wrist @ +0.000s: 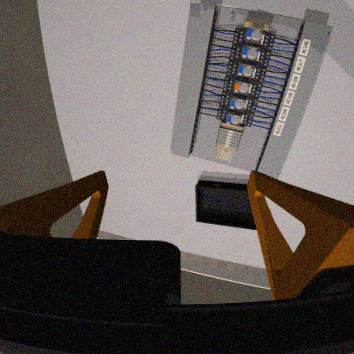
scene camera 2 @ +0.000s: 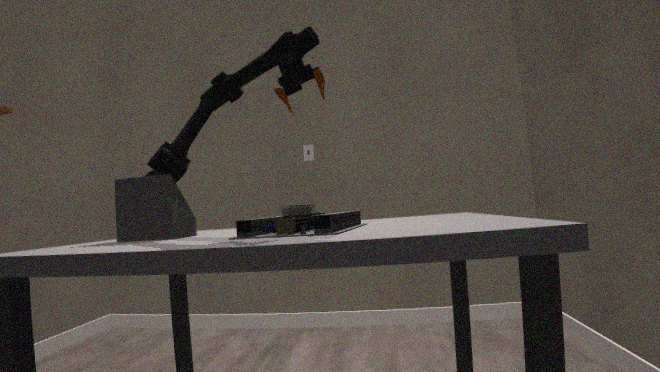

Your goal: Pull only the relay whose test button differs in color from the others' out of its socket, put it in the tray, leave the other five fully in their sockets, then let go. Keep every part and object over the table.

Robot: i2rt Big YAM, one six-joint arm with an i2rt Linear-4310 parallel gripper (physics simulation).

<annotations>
my gripper: wrist; scene camera 2
same spot on my gripper: (wrist: 116, 281) = (scene camera 2: 298, 73)
</annotations>
